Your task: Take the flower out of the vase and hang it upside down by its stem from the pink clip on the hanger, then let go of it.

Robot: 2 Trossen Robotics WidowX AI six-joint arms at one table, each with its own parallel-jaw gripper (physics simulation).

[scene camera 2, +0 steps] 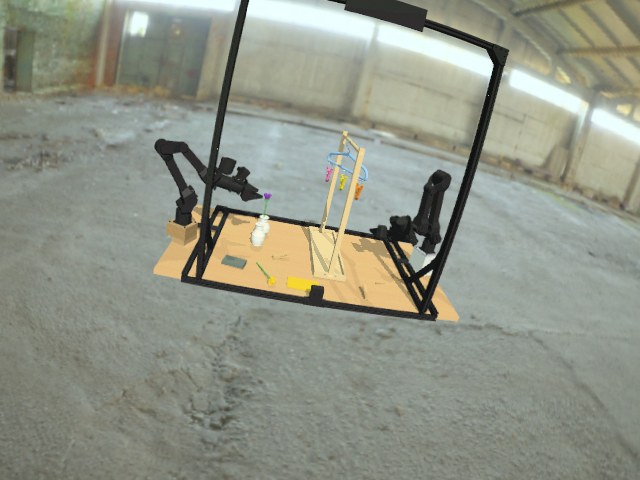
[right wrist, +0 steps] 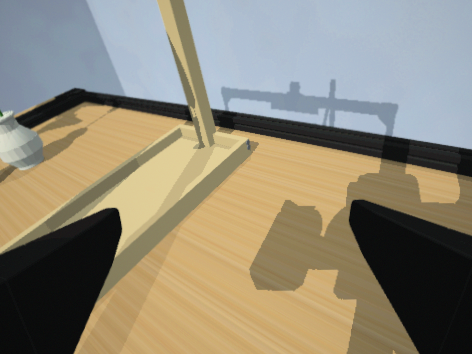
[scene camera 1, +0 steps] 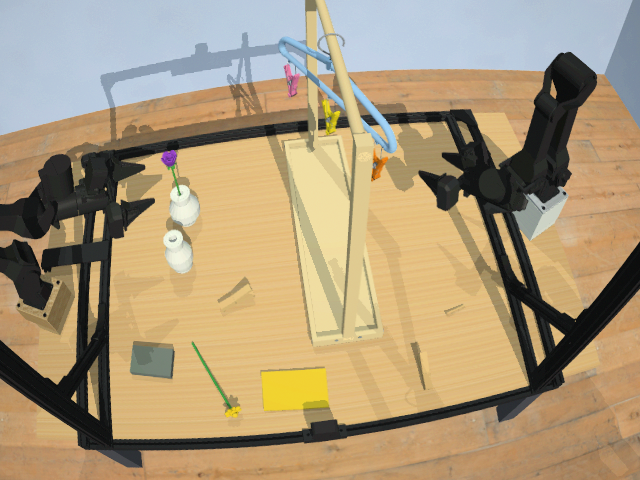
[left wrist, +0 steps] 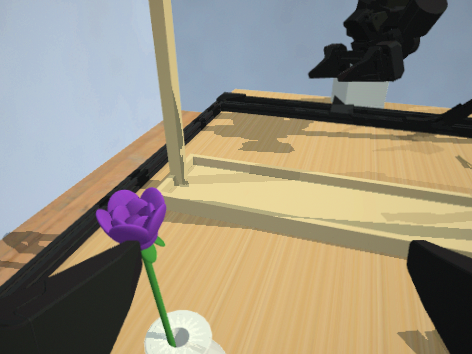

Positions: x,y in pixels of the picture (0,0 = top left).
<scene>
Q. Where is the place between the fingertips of my left gripper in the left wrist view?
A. At 273,253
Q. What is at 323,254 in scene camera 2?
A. A stand base.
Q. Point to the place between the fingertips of my right gripper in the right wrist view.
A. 237,215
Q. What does my left gripper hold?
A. Nothing.
</scene>
